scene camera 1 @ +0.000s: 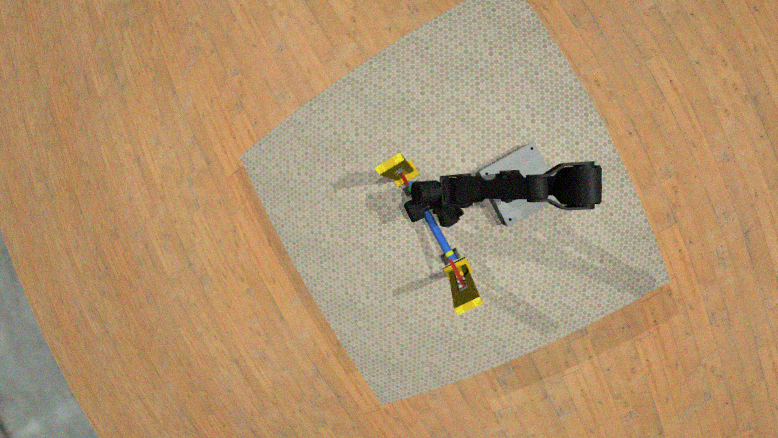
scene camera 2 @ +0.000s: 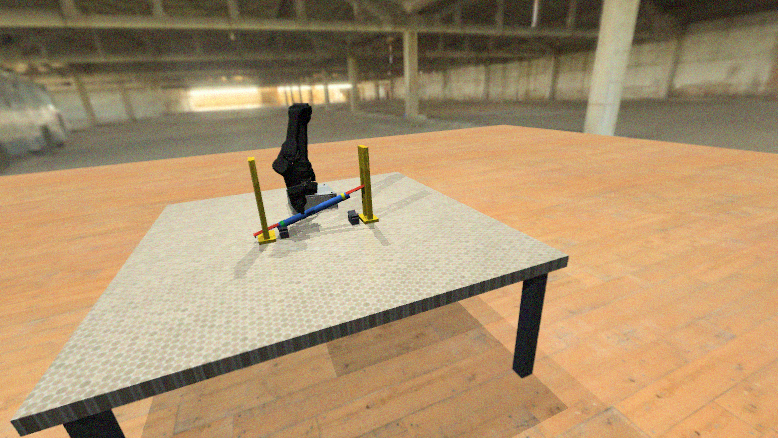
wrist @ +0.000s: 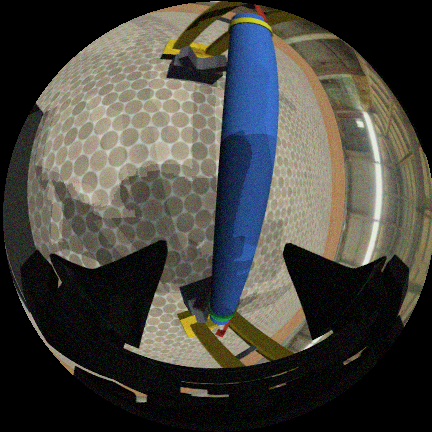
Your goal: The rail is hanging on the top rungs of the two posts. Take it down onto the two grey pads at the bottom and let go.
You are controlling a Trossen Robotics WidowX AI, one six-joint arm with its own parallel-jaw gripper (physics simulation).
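Places are measured from the arm's base along level axes (x ahead, y left, z up), in metres.
Pixels of known places: gripper, fingertip midpoint: [scene camera 1: 424, 209] [scene camera 2: 303, 216] [wrist: 227, 249]; arm's base, link origin: [scene camera 2: 306, 193].
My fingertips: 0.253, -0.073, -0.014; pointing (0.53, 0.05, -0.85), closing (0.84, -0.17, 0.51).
Note:
Ahead of a thing's pixels: the offset from my fingertips to its top centre, as dx, dy, dz. "pt": to the spot under its first point. Level surfaces: height alone.
The rail [scene camera 1: 439, 233] [scene camera 2: 325, 205] [wrist: 250, 100] is blue with thin red ends, a green band and a yellow band. It slants between the yellow posts {-0.010, -0.144, +0.240} [scene camera 2: 258, 198] {+0.023, +0.255, +0.240} [scene camera 2: 365, 182]: the green-banded end is low by the left post's foot in scene camera 2, the yellow-banded end well up the right post. The dark grey pads {-0.005, -0.082, -0.016} [scene camera 2: 283, 232] {+0.018, +0.193, -0.016} [scene camera 2: 353, 217] stand by the post feet; the yellow-banded end is clear above its pad. Whether the green-banded end touches its pad, I cannot tell. My gripper [scene camera 1: 433, 213] [scene camera 2: 299, 207] [wrist: 227, 249] is open, with its fingers apart on both sides of the rail.
The posts stand on yellow feet {pt +0.025, -0.148, -0.044} [scene camera 2: 266, 238] {pt +0.056, +0.242, -0.047} [scene camera 2: 368, 219] on a tiled table {dz -0.060} [scene camera 1: 479, 87] [scene camera 2: 217, 326]. The grey base plate [scene camera 1: 517, 157] lies under the black arm [scene camera 1: 489, 187] [scene camera 2: 297, 136]. A wooden floor [scene camera 1: 108, 163] surrounds the table.

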